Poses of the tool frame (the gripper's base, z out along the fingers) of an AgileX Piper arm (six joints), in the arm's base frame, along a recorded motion.
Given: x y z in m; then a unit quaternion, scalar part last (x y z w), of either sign.
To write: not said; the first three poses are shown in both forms.
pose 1, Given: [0.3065, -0.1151, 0.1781, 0.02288, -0.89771, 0.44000, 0.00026]
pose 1, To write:
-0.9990, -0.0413, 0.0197
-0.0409, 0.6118, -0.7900
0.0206, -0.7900, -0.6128
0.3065, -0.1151, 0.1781

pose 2, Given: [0.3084, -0.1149, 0.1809, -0.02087, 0.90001, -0.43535, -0.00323]
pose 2, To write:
-0.9991, -0.0404, 0.0124
-0.0348, 0.6201, -0.7838
0.0240, -0.7835, -0.6209
0.3084, -0.1149, 0.1809

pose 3, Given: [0.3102, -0.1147, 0.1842, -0.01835, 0.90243, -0.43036, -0.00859]
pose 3, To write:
-0.9992, -0.0405, 0.0003
-0.0257, 0.6289, -0.7771
0.0313, -0.7764, -0.6294
0.3102, -0.1147, 0.1842

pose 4, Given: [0.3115, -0.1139, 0.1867, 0.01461, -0.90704, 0.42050, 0.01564]
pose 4, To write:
-0.9991, -0.0397, -0.0161
-0.0134, 0.6459, -0.7633
0.0407, -0.7624, -0.6459
0.3115, -0.1139, 0.1867

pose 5, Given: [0.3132, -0.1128, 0.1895, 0.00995, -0.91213, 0.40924, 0.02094]
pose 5, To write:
-0.9989, -0.0353, -0.0301
-0.0010, 0.6648, -0.7470
0.0463, -0.7461, -0.6642
0.3132, -0.1128, 0.1895

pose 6, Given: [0.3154, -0.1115, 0.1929, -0.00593, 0.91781, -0.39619, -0.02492]
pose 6, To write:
-0.9987, -0.0306, -0.0410
0.0089, 0.6860, -0.7276
0.0504, -0.7270, -0.6848
0.3154, -0.1115, 0.1929

